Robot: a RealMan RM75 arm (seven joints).
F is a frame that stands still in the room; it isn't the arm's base.
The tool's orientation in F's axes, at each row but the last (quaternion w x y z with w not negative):
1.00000, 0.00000, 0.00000, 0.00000
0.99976, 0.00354, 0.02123, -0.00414
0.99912, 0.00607, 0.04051, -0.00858
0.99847, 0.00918, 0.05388, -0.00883
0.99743, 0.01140, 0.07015, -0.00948
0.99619, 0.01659, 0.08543, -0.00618
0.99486, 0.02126, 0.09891, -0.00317
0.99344, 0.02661, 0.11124, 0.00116
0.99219, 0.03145, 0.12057, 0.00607
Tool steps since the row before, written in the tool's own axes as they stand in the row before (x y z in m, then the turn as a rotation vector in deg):
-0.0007, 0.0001, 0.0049, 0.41, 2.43, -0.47
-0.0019, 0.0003, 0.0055, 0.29, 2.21, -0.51
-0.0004, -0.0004, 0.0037, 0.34, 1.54, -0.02
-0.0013, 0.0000, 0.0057, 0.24, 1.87, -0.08
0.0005, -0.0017, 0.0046, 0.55, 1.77, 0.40
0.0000, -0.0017, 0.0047, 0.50, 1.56, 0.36
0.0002, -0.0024, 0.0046, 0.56, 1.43, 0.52
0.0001, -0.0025, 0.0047, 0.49, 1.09, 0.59
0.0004, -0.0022, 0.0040, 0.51, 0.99, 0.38
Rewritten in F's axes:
-0.0007, 0.0001, 0.0049, 0.41, 2.43, -0.47
-0.0017, 0.0003, 0.0056, 0.29, 2.21, -0.51
-0.0001, -0.0004, 0.0037, 0.36, 1.53, -0.03
-0.0007, -0.0001, 0.0058, 0.26, 1.87, -0.07
0.0011, -0.0018, 0.0044, 0.64, 1.75, 0.36
0.0008, -0.0019, 0.0046, 0.58, 1.54, 0.32
0.0011, -0.0026, 0.0044, 0.67, 1.41, 0.46
0.0011, -0.0027, 0.0044, 0.61, 1.06, 0.52
0.0014, -0.0024, 0.0036, 0.58, 0.97, 0.31

